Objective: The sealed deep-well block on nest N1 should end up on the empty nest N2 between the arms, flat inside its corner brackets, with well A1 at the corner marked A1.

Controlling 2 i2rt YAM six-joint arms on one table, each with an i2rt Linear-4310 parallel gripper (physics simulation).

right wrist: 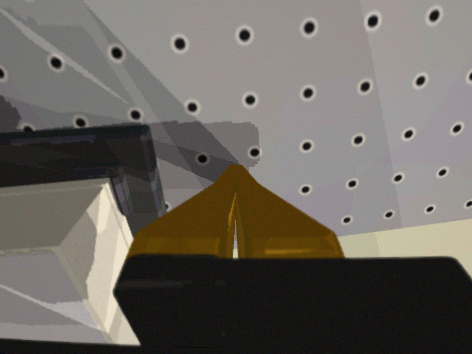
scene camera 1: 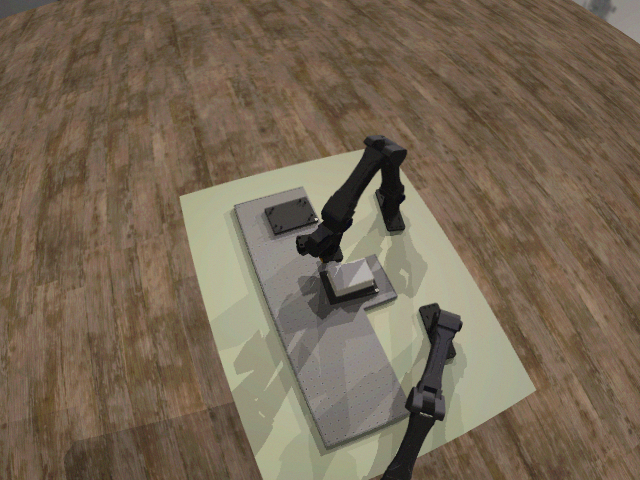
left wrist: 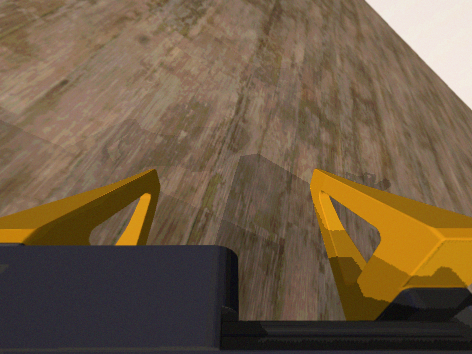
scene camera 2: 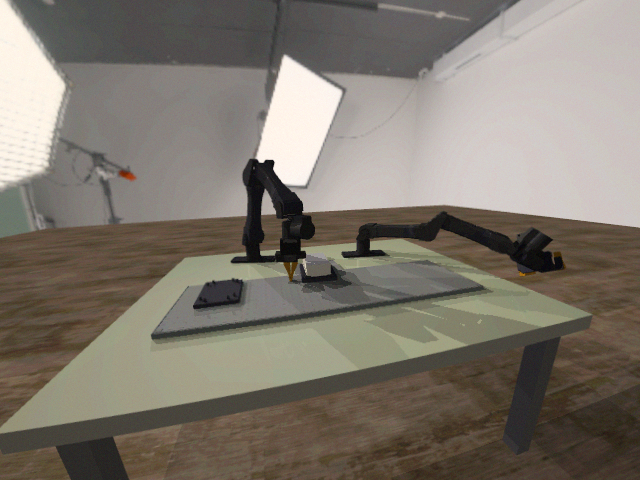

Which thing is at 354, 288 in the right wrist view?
The right gripper.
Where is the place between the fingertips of the left gripper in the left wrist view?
235, 177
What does the left gripper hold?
Nothing.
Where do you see a white block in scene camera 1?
At 355, 275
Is the left gripper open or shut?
Open.
